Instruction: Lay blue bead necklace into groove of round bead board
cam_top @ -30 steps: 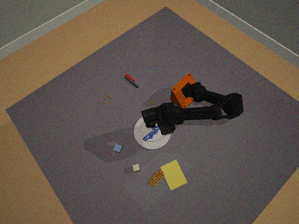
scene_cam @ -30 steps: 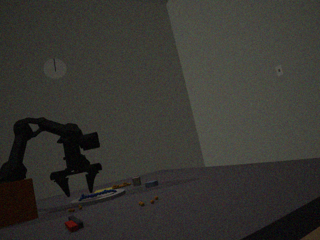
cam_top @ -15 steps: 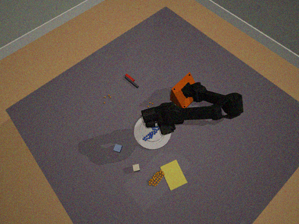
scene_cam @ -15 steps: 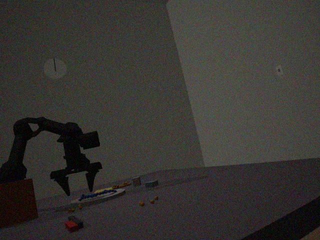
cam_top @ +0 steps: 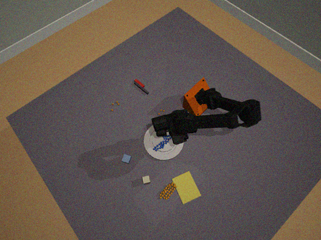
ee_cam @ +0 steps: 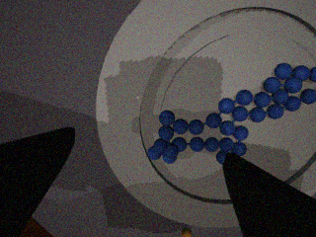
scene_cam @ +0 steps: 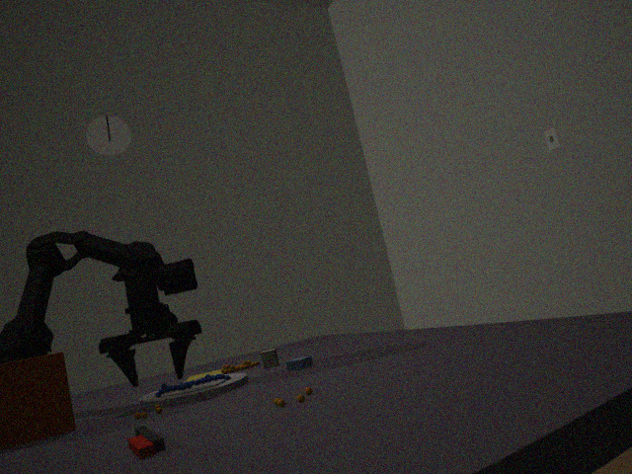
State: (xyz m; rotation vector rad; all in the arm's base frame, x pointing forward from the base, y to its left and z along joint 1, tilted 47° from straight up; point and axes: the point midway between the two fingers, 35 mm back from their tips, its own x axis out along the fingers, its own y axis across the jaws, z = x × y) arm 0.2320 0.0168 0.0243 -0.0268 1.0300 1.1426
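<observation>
Right now my gripper tip is 60 mm short of the round white bead board, 30 mm to the left of it and 20 mm above it. The rest, counted from my gripper tip: cream cube (250 mm ahead, 50 mm to the left, 10 mm below); yellow sheet (200 mm to the left, 150 mm ahead, 30 mm below); light blue cube (250 mm ahead, 100 mm to the right, 20 mm below).
</observation>
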